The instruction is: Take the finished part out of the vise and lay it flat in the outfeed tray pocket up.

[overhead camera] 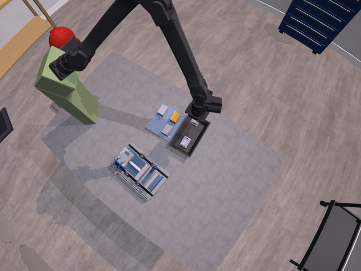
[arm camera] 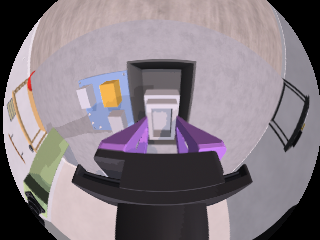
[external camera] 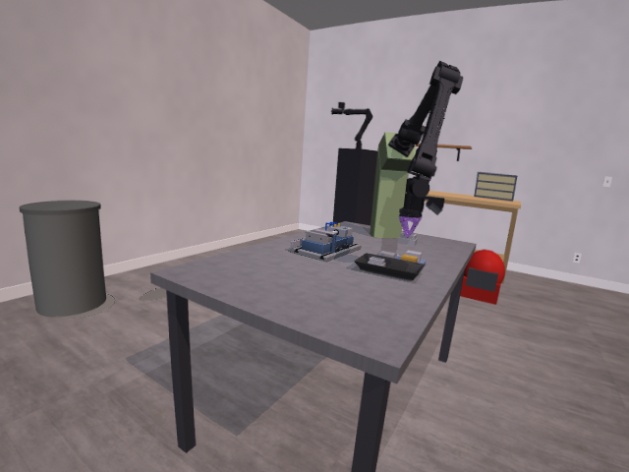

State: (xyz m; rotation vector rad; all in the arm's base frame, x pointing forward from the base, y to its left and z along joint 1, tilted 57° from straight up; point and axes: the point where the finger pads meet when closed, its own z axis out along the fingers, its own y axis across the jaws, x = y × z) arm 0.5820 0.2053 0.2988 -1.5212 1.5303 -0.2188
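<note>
The orange block is 140 mm below my hand, 120 mm behind it and 50 mm to the right of it. The rest, counted from my hand: blue plate: 160 mm below, 150 mm behind, 100 mm to the right.
</note>
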